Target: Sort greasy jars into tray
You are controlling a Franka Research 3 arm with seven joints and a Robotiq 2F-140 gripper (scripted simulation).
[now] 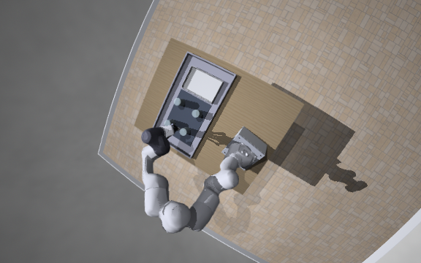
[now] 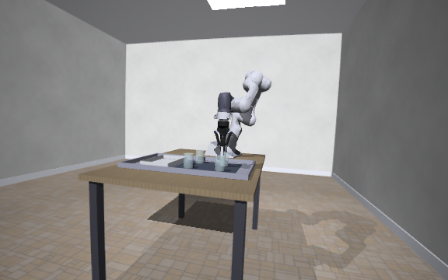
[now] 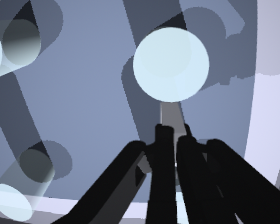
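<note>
Right now the dark drying mat is 110 mm below my hand, 90 mm to the right of it and 20 mm ahead of it. Also, from my hand: white tray 410 mm to the right, 100 mm below, 50 mm ahead.
</note>
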